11 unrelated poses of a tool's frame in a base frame.
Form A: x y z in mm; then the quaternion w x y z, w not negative.
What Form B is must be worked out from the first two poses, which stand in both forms.
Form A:
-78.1, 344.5, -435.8, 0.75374, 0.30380, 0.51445, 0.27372
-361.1, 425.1, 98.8, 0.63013, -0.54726, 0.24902, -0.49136
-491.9, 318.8, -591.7, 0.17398, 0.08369, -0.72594, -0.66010
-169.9, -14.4, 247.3, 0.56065, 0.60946, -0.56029, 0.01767
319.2, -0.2, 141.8, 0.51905, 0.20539, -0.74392, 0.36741
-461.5, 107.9, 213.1, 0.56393, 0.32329, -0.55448, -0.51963
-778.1, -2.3, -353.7, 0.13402, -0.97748, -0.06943, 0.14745
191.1, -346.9, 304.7, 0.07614, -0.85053, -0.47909, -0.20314
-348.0, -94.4, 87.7, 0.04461, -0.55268, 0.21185, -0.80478
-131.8, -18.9, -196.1, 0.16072, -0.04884, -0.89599, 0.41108
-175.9, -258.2, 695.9, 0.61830, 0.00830, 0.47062, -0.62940
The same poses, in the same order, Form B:
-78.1, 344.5, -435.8, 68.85, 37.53, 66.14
-361.1, 425.1, 98.8, -73.49, -12.94, -66.21
-491.9, 318.8, -591.7, 93.94, -8.17, -159.22
-169.9, -14.4, 247.3, 119.19, -40.53, -60.74
319.2, -0.2, 141.8, -119.83, -67.40, 168.62
-461.5, 107.9, 213.1, 79.40, -16.82, -99.31
-778.1, -2.3, -353.7, -162.94, 15.64, 10.49
191.1, -346.9, 304.7, 175.89, -24.74, 59.69
-348.0, -94.4, 87.7, -52.51, -60.54, -141.53
-131.8, -18.9, -196.1, -129.05, -14.35, 166.90
-175.9, -258.2, 695.9, -46.27, 36.33, -106.98

